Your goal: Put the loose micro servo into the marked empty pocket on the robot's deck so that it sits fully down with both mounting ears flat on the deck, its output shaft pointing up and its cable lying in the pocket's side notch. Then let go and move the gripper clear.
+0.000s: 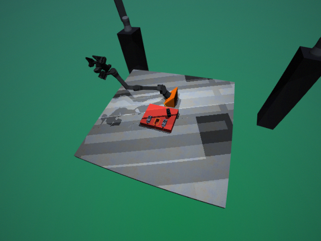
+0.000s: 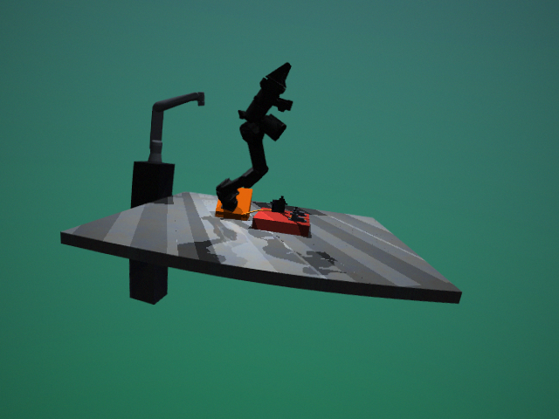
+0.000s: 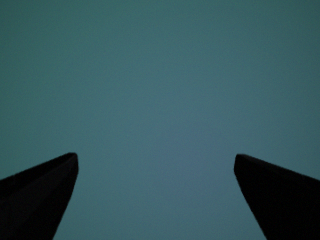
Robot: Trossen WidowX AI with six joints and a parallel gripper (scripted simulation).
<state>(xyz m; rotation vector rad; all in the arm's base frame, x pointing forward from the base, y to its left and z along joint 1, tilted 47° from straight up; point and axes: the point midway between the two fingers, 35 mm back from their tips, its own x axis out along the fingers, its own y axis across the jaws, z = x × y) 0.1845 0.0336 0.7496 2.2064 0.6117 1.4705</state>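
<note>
My gripper tip is now 570 mm above the red deck, 530 mm to the right of it and 60 mm past it.
</note>
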